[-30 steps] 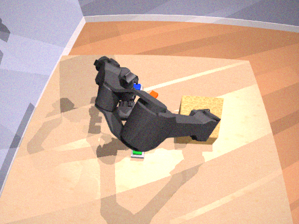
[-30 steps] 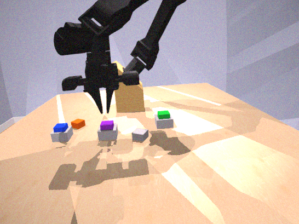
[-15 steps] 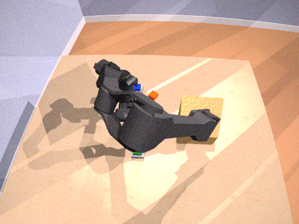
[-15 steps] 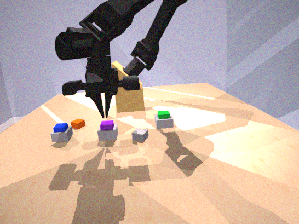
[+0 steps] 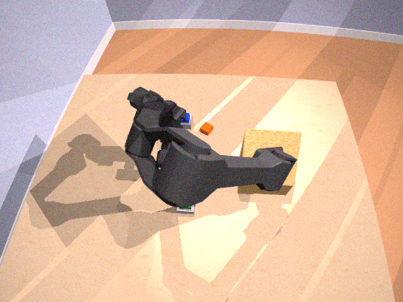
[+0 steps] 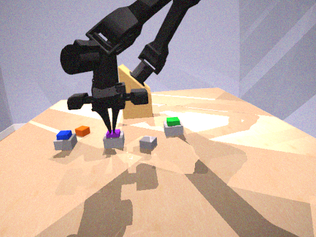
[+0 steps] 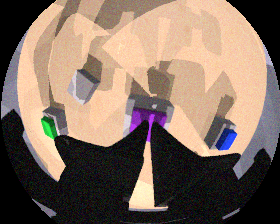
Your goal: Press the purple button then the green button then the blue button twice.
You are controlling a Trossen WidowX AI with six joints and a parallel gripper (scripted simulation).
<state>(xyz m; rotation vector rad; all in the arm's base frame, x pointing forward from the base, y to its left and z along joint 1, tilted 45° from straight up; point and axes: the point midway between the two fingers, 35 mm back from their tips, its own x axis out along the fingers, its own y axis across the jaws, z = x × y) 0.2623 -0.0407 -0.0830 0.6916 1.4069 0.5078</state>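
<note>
My gripper tip is now 10 mm above the purple button. From my gripper tip the other things lie so: orange block 100 mm to the right, 100 mm behind, 20 mm below; blue button 130 mm to the right, 20 mm behind; small grey block 80 mm to the left, 30 mm ahead, 20 mm below.
</note>
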